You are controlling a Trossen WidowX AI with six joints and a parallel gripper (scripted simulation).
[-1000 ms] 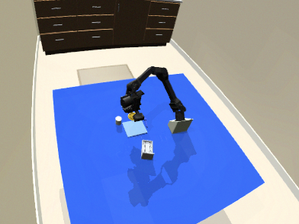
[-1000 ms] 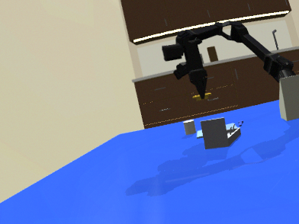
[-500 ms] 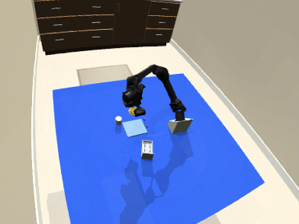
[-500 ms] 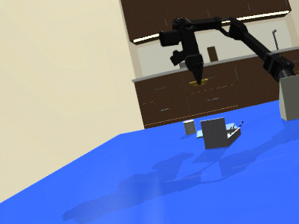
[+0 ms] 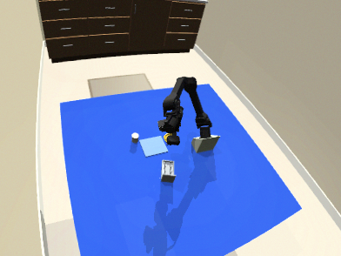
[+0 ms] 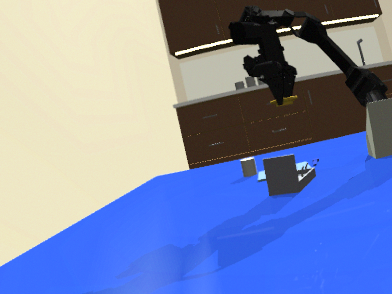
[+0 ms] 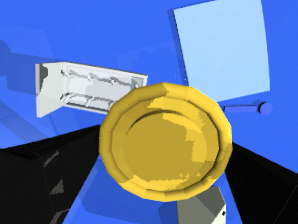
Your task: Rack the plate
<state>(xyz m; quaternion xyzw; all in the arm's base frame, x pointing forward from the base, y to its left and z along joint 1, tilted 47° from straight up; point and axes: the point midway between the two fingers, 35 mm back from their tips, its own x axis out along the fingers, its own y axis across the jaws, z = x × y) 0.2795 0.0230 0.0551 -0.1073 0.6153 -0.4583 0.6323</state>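
The grey dish rack lies 3 cm ahead of my gripper tip, 9 cm to the left of it and 16 cm below it. From my gripper tip the other things lie so: yellow plate: 1 cm above; white cup: 11 cm ahead, 19 cm to the right, 16 cm below.
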